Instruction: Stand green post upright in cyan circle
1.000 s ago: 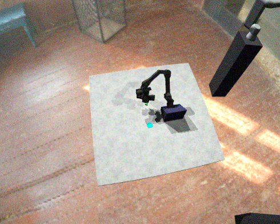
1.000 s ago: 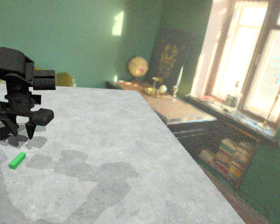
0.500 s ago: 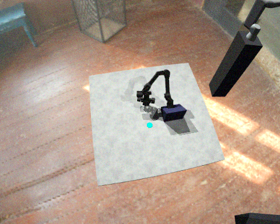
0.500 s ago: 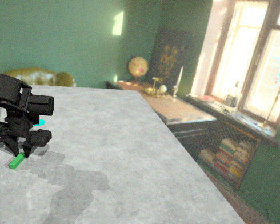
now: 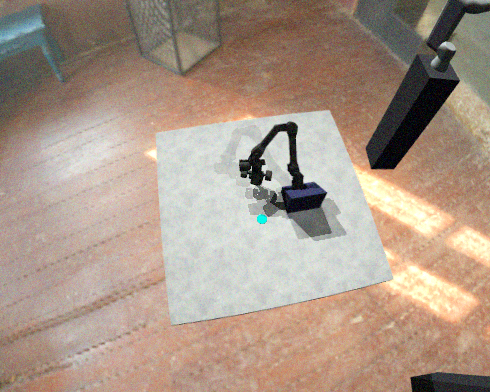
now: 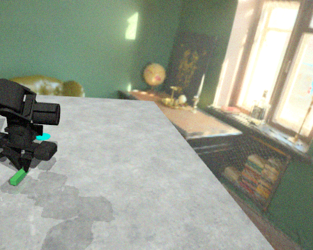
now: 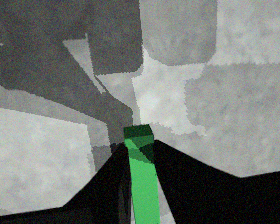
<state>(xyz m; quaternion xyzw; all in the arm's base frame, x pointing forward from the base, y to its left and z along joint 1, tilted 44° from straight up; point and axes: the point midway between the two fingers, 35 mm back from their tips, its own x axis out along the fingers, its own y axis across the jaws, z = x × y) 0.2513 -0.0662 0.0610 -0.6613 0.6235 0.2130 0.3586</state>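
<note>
The cyan circle lies 30 mm behind my gripper tip, 250 mm to the left of it and 20 mm below it. The rest, counted from my gripper tip: green post: 20 mm to the right.
</note>
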